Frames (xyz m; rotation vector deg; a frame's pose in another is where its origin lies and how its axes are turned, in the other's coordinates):
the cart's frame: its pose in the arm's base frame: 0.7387 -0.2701 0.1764 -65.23 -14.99 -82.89
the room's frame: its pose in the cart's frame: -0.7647 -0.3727 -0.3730 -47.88 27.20 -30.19
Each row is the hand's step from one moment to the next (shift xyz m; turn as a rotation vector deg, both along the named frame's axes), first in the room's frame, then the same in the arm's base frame.
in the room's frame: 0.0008 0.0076 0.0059 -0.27 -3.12 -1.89
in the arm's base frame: 0.0060 -0.0076 -0.0001 -2.00 3.04 0.32
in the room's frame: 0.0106 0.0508 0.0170 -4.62 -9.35 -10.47
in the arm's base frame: 0.0177 -0.0512 -0.0070 -8.48 11.36 -4.18
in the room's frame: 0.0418 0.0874 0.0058 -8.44 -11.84 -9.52
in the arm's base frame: -0.0009 -0.0969 -0.0053 -6.27 15.25 -5.49
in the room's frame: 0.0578 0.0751 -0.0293 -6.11 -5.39 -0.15
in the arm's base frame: -0.0408 -0.0903 -0.0042 1.85 7.61 -2.24
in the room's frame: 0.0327 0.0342 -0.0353 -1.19 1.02 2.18
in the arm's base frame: -0.0407 -0.0421 -0.0074 2.61 -0.54 -0.34
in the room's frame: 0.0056 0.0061 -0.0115 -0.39 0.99 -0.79
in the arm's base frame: -0.0117 -0.0069 -0.0040 -0.37 -0.61 -1.12
